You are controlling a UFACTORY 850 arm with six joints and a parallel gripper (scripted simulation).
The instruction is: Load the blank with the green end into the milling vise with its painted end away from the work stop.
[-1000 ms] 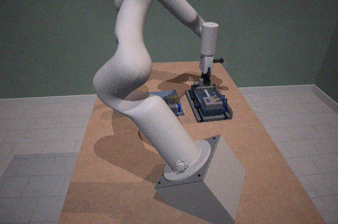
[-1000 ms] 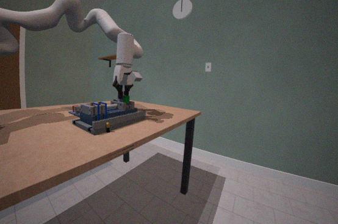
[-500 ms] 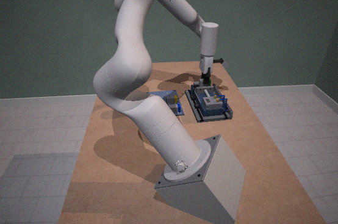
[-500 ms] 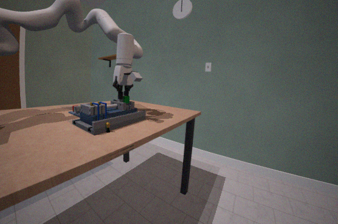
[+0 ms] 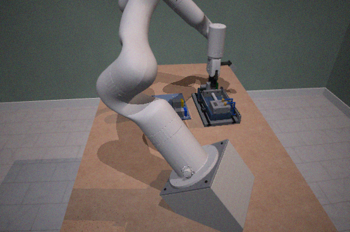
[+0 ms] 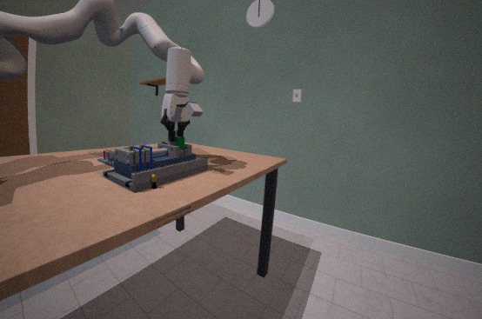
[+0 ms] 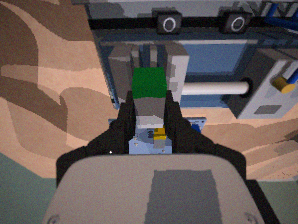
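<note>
My gripper is now 2 cm above the green-ended blank. From my hand the other things lie so: blue-ended blank 16 cm behind, 16 cm to the left, 10 cm below; yellow-ended blank 8 cm behind, 18 cm to the left, 10 cm below; pale rod 8 cm behind, 2 cm to the right, 5 cm below.
</note>
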